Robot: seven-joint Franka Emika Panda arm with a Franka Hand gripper.
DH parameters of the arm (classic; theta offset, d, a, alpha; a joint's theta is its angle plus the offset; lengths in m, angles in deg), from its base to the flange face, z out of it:
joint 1: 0 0.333 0 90
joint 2: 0 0 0 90
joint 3: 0 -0.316 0.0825 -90
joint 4: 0 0 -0.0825 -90
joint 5: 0 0.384 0 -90
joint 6: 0 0 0.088 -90
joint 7: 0 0.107 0 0
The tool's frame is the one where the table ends.
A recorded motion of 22 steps. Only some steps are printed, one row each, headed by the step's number.
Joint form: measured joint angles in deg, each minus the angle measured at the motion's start. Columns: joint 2, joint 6, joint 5, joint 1, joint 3, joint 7, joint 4.
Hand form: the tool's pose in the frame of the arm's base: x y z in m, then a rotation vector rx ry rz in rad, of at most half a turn. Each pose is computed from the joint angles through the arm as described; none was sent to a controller.
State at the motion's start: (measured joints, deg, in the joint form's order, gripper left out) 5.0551 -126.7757 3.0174 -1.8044 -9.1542 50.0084 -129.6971
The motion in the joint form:
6: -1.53 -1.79 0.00 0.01 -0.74 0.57 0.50
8: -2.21 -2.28 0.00 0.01 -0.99 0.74 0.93
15: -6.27 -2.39 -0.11 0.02 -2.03 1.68 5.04
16: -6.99 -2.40 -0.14 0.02 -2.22 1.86 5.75
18: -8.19 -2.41 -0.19 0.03 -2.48 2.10 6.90
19: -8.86 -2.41 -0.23 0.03 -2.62 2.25 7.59
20: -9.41 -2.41 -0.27 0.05 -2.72 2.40 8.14
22: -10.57 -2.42 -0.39 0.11 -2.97 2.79 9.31
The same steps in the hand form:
6: 0.5109 0.0747 0.3937 -2.8615 1.1650 -0.0432
8: 0.5141 0.0773 0.3918 -2.8588 1.1619 -0.0474
15: 0.5352 0.0898 0.3875 -2.8492 1.1532 -0.0419
16: 0.5388 0.0920 0.3864 -2.8475 1.1519 -0.0402
18: 0.5446 0.0953 0.3843 -2.8451 1.1497 -0.0364
19: 0.5481 0.0970 0.3834 -2.8433 1.1489 -0.0353
20: 0.5508 0.0985 0.3826 -2.8418 1.1488 -0.0340
22: 0.5565 0.1022 0.3807 -2.8386 1.1485 -0.0320

